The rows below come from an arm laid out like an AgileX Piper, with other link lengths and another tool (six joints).
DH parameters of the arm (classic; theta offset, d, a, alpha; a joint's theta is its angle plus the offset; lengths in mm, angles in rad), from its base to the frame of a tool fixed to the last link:
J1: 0 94.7 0 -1.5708
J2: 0.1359 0 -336.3 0
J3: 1.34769 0 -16.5 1.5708
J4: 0 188.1 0 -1.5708
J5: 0 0 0 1.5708
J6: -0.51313 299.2 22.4 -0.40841
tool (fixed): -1.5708 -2.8 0 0
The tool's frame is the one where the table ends.
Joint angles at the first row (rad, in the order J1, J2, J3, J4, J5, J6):
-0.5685 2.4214 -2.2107 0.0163 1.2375 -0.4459
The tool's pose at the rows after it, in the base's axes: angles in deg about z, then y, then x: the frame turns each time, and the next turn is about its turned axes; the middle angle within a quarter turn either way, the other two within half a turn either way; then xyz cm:
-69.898 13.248 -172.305 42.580 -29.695 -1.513
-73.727 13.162 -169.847 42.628 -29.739 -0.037
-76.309 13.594 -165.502 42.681 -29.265 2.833
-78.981 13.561 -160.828 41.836 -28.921 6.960
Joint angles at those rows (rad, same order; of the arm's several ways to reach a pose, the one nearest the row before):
-0.5685 2.4133 -2.2106 -0.0109 1.2374 -0.3613
-0.5796 2.3818 -2.2065 0.0057 1.2375 -0.2957
-0.6001 2.3137 -2.1825 0.0557 1.2375 -0.2555
-0.6315 2.2083 -2.1336 0.1028 1.2375 -0.2200

